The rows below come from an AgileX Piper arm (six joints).
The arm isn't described. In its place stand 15 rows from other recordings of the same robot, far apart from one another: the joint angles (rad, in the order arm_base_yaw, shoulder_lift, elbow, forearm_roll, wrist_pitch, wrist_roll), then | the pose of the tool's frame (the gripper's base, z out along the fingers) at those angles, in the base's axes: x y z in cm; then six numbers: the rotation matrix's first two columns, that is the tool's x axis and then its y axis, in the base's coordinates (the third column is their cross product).
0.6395 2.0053 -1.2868 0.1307 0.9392 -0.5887 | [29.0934, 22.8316, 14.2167, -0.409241, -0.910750, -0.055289, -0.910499, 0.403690, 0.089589]
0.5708 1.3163 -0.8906 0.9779 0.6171 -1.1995 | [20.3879, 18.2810, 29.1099, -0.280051, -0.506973, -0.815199, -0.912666, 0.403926, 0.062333]
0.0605 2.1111 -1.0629 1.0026 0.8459 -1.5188 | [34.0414, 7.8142, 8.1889, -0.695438, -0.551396, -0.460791, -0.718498, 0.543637, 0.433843]
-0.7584 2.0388 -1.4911 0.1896 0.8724 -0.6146 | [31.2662, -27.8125, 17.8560, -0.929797, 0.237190, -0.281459, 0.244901, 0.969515, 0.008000]
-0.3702 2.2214 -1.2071 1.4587 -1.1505 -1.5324 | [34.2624, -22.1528, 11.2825, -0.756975, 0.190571, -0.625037, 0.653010, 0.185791, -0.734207]
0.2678 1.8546 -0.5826 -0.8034 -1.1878 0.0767 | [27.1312, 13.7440, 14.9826, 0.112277, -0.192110, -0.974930, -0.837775, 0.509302, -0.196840]
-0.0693 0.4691 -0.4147 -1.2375 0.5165 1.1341 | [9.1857, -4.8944, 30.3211, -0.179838, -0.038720, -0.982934, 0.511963, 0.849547, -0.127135]
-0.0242 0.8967 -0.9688 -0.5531 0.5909 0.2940 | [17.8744, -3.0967, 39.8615, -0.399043, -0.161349, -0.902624, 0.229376, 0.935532, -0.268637]
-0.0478 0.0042 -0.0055 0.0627 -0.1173 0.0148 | [5.4575, -0.3279, 22.5439, 0.207523, 0.067153, -0.975923, 0.039089, 0.996275, 0.076865]
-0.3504 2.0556 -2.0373 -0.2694 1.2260 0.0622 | [41.5570, -17.6152, 31.3818, -0.868309, 0.285549, -0.405588, 0.402856, 0.883026, -0.240776]
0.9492 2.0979 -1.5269 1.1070 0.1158 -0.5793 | [27.5055, 40.0131, 20.4264, -0.688471, -0.105021, -0.717620, -0.595464, 0.646719, 0.476631]
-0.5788 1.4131 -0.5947 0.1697 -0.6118 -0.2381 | [23.3726, -16.3274, 24.5488, -0.166449, -0.008440, -0.986014, 0.611565, 0.783518, -0.109945]
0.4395 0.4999 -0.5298 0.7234 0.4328 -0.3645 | [8.2024, 6.6482, 32.4627, -0.385209, 0.144004, -0.911524, -0.563240, 0.745747, 0.355839]
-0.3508 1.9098 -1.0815 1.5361 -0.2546 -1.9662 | [36.3696, -15.7480, 16.4558, -0.782748, -0.144353, -0.605365, 0.199466, 0.863219, -0.463753]
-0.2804 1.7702 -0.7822 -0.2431 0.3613 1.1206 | [28.1455, -8.9113, 12.3154, -0.337884, 0.904747, -0.259358, 0.899738, 0.391375, 0.193125]
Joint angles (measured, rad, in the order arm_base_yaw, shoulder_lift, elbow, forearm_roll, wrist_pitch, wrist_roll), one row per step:
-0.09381, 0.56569, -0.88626, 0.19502, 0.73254, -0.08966
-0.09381, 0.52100, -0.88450, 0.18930, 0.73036, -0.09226
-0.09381, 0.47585, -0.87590, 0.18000, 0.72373, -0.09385
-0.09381, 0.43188, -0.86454, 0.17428, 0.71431, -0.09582
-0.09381, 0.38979, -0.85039, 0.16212, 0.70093, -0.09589
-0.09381, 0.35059, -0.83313, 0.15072, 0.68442, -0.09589
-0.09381, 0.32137, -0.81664, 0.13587, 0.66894, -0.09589
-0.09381, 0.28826, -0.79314, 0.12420, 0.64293, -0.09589
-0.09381, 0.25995, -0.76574, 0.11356, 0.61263, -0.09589
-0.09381, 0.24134, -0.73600, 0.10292, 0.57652, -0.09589
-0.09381, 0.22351, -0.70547, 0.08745, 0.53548, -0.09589
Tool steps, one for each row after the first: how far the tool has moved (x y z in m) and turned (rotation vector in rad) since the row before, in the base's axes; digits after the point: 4 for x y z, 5 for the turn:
-0.0121, 0.0008, 0.0033, -0.01172, -0.04450, -0.00201
-0.0115, 0.0004, 0.0011, -0.01329, -0.04220, -0.00490
-0.0107, 0.0006, 0.0001, -0.01004, -0.04135, -0.00381
-0.0097, 0.0000, -0.0010, -0.01321, -0.04008, -0.00810
-0.0083, -0.0001, -0.0020, -0.01185, -0.03730, -0.00822
-0.0055, -0.0005, -0.0025, -0.01383, -0.02687, -0.00994
-0.0053, -0.0004, -0.0035, -0.01113, -0.03451, -0.00927
-0.0033, -0.0005, -0.0045, -0.00969, -0.03022, -0.00892
-0.0003, -0.0008, -0.0049, -0.00898, -0.02403, -0.00914
0.0000, -0.0010, -0.0048, -0.01344, -0.02701, -0.01169

